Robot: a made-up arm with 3 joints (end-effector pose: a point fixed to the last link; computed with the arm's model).
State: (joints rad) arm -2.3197 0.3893 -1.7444
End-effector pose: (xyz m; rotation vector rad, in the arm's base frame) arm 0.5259 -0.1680 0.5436 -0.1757 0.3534 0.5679
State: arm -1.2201 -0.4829 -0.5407
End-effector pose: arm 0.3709 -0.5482 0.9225 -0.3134 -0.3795 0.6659
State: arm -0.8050 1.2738 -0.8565
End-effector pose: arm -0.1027 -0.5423 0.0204 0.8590 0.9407 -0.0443
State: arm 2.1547 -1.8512 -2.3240
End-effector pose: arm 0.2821 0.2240 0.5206 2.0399 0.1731 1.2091
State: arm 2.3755 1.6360 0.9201
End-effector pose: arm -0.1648 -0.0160 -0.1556 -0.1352 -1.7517 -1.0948
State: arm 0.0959 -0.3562 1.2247
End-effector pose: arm 0.1567 -0.5297 0.8272 -0.2967 0.2304 1.1163
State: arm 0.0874 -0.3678 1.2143
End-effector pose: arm 0.1591 -0.5277 0.8341 -0.3085 0.2350 1.1136
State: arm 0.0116 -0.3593 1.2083
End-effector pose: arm 0.1973 -0.5187 0.8306 -0.3127 0.2185 1.1832
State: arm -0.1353 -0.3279 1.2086
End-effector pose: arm 0.2725 -0.4938 0.8148 -0.3040 0.1809 1.3311
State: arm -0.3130 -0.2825 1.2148
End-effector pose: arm 0.3602 -0.4482 0.7910 -0.2806 0.1359 1.5168
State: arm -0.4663 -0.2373 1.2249
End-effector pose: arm 0.4303 -0.3950 0.7666 -0.2489 0.0992 1.6824
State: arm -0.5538 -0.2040 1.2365
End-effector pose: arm 0.4675 -0.3584 0.7482 -0.2204 0.0783 1.7833
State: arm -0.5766 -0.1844 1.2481
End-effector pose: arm 0.4779 -0.3471 0.7371 -0.2008 0.0701 1.8189
